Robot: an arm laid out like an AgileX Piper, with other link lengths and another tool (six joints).
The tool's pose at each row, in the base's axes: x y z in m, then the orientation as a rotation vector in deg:
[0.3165, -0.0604, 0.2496, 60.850, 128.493, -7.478]
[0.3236, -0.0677, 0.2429, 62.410, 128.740, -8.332]
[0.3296, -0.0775, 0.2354, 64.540, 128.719, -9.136]
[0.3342, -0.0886, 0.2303, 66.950, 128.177, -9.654]
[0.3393, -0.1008, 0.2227, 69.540, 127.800, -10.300]
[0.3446, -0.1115, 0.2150, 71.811, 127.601, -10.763]
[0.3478, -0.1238, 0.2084, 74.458, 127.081, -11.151]
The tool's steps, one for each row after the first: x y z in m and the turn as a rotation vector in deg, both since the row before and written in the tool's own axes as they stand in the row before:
[-0.0041, -0.0009, 0.0114, 1.231, 0.500, 0.689]
[-0.0050, -0.0032, 0.0124, 1.348, 0.497, 1.145]
[-0.0068, -0.0043, 0.0103, 1.136, 0.262, 1.566]
[-0.0065, -0.0046, 0.0130, 1.345, 0.460, 1.571]
[-0.0057, -0.0031, 0.0127, 1.155, 0.567, 1.336]
[-0.0068, -0.0051, 0.0115, 1.176, 0.504, 1.691]

